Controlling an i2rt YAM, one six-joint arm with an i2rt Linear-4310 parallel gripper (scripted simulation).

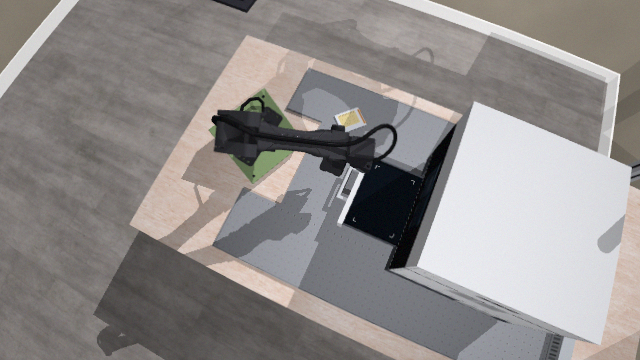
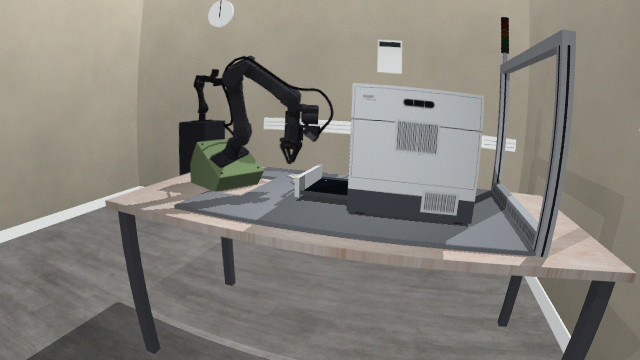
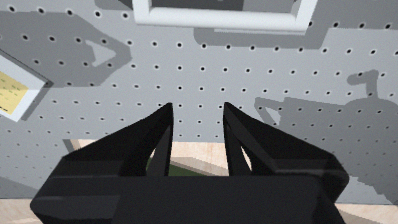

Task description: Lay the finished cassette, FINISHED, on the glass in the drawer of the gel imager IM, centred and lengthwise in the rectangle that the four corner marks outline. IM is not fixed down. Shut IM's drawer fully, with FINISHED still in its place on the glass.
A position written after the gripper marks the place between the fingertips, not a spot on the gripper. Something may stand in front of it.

In view: the gripper (image 3: 198, 111) and a gel imager IM (image 1: 511, 214).
The gel imager IM shows as well in image 2 (image 2: 415, 153).
